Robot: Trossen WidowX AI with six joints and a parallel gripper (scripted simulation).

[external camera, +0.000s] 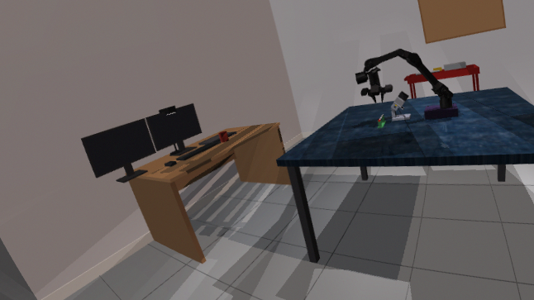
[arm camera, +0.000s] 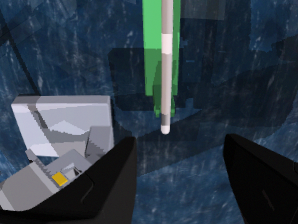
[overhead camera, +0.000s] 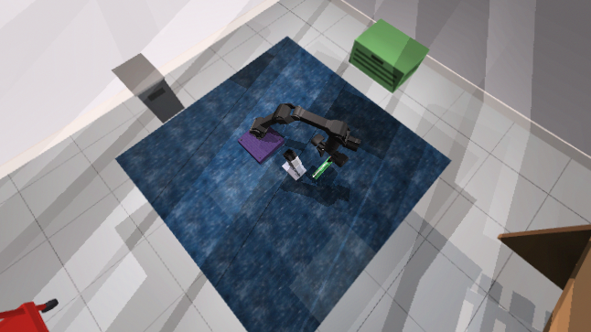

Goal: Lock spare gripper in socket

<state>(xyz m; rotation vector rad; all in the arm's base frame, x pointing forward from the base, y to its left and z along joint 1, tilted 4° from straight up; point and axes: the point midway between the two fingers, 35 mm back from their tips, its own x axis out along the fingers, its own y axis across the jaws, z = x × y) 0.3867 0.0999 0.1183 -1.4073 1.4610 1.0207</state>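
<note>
The green rest lies 12 cm below my gripper tip. Round my gripper tip: mount: 10 cm to the right, 9 cm below, 9 cm behind; then spare gripper: 12 cm behind, 10 cm to the right, 3 cm below.
</note>
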